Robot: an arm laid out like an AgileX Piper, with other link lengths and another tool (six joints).
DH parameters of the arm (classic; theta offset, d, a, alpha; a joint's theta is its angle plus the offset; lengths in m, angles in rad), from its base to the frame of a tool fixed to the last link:
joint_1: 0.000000 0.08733 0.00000 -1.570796
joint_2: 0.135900 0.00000 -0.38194 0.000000
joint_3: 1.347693 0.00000 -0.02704 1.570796
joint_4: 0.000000 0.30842 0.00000 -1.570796
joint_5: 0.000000 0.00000 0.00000 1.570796
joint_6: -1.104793 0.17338 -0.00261 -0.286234
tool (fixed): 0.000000 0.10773 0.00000 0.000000
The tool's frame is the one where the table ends.
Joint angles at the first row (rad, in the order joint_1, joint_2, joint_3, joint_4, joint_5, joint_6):
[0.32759, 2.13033, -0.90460, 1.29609, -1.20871, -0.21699]
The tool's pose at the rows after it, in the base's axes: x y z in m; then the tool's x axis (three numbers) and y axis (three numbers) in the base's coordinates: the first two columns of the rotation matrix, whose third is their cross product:
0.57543, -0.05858, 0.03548, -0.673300, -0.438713, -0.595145, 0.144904, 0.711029, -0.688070
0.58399, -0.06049, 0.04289, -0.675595, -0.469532, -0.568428, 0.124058, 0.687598, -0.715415
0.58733, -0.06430, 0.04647, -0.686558, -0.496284, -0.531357, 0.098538, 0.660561, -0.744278
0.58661, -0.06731, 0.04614, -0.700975, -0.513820, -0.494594, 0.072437, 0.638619, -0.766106
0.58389, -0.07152, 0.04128, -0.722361, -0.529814, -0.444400, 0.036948, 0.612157, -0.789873
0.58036, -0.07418, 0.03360, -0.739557, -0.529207, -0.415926, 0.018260, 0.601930, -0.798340
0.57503, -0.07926, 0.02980, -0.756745, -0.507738, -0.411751, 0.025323, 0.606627, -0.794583
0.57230, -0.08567, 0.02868, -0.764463, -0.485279, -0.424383, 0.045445, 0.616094, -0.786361
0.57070, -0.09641, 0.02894, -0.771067, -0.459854, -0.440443, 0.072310, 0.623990, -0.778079
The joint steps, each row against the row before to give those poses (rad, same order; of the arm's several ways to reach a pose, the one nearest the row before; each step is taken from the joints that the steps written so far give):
[-0.00979, 0.00000, -0.01394, -0.01565, 0.00000, -0.03162]
[-0.00994, 0.00000, -0.02311, -0.01567, -0.00084, -0.05480]
[-0.00884, 0.00000, -0.01093, -0.00890, -0.00180, -0.05492]
[-0.00422, -0.00001, -0.00175, 0.00042, -0.00001, -0.04555]
[-0.00436, 0.00618, 0.00007, 0.00579, 0.00000, -0.05298]
[-0.00057, 0.01090, 0.00000, 0.01361, 0.00001, -0.02381]
[-0.00266, 0.00163, 0.00001, 0.02658, -0.00001, -0.00692]
[-0.00884, 0.00001, 0.00000, 0.01222, 0.00000, 0.01266]
[-0.01841, 0.00001, -0.00211, 0.00520, 0.00000, 0.01557]

